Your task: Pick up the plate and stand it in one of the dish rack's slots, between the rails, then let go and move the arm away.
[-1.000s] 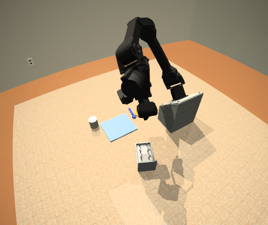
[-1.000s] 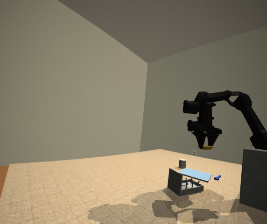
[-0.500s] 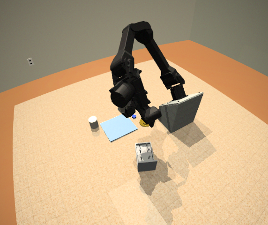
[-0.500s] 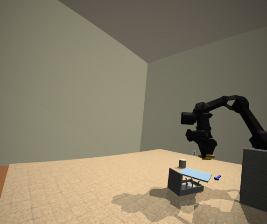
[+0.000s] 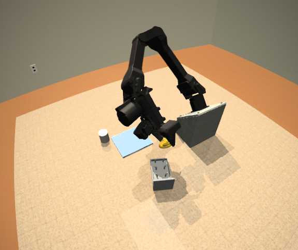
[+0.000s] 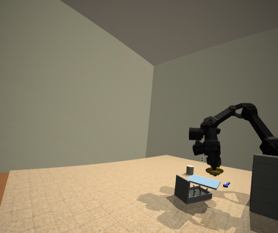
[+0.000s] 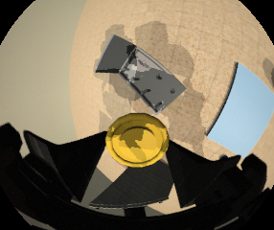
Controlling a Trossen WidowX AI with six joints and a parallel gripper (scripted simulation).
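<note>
My gripper tip is now 6 cm short of the grey dish rack, 5 cm to the right of it and 7 cm above it. Also, from my gripper tip: light blue mat 7 cm ahead, 17 cm to the right, 10 cm below; yellow plate 1 cm above; blue spoon 4 cm behind, 20 cm to the right, 9 cm below.
</note>
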